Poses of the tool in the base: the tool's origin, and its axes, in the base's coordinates. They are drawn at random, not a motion.
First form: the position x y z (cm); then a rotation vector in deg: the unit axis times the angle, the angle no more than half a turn.
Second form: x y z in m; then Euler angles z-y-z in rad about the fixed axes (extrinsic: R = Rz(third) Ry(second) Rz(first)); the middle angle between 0 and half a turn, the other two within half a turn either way. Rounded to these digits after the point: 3 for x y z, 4 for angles.
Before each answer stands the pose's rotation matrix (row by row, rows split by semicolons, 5 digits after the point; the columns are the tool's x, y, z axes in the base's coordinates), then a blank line. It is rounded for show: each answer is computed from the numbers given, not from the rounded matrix.
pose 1, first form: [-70.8 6.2 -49.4 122.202 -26.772 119.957]
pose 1, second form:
-0.00235 -0.29759 0.95469; -0.13657 -0.94565 -0.29511; 0.99063 -0.13107 -0.03842

[-0.708 0.062 -0.494 -3.0100 1.6092 -0.2998]
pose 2, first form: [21.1 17.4 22.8 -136.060 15.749 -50.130]
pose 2, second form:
0.76280 0.00883 0.64658; -0.37701 -0.80630 0.45579; 0.52536 -0.59144 -0.61171

[0.211 0.174 0.228 -2.2971 2.2290 0.6140]
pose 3, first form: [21.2 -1.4 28.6 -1.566 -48.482 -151.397]
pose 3, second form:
-0.93326 0.34743 -0.09126; -0.33581 -0.75363 0.56504; 0.12753 0.55797 0.82000

[0.212 -0.014 0.286 1.7955 0.6094 1.7309]
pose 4, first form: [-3.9 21.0 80.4 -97.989 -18.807 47.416]
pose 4, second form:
0.71222 -0.19829 -0.67336; 0.60593 -0.31061 0.73237; -0.35438 -0.92962 -0.10107

[-0.039 0.210 0.804 -1.2066 1.6720 2.3142]
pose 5, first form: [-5.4 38.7 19.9 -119.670 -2.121 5.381]
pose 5, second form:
0.99651 -0.01250 -0.08252; 0.06544 -0.49665 0.86548; -0.05180 -0.86786 -0.49410

[-0.054 0.387 0.199 -1.5112 2.0876 1.6659]
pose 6, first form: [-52.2 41.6 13.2 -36.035 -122.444 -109.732]
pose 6, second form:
-0.88858 0.44020 0.12899; 0.17628 0.06809 0.98198; 0.42349 0.89531 -0.13810

[-0.522 0.416 0.132 2.0126 1.7093 1.4402]
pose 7, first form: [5.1 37.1 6.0 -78.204 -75.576 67.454]
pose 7, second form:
-0.01211 0.16744 -0.98581; 0.99843 -0.05197 -0.02110; -0.05477 -0.98451 -0.16655

[0.051 0.371 0.060 -1.5152 1.7381 -3.1202]
